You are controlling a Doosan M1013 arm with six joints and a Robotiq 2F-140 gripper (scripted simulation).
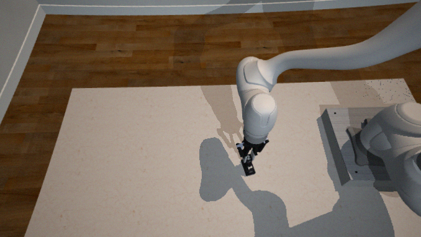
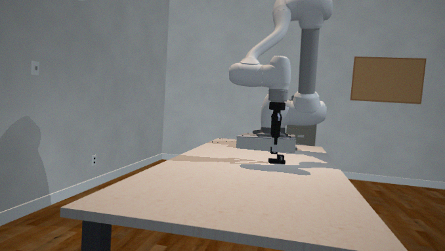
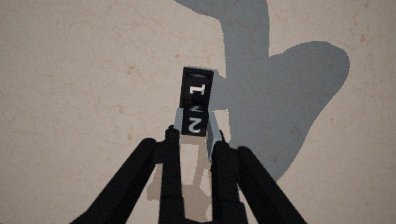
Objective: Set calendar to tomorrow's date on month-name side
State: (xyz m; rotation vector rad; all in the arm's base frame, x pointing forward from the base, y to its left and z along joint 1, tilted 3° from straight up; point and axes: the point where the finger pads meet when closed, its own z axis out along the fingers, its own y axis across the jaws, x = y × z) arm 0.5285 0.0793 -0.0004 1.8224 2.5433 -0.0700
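My hand is 30 mm above the black cube. Round my hand: black tray (10 mm behind, 20 mm to the left, 80 mm below).
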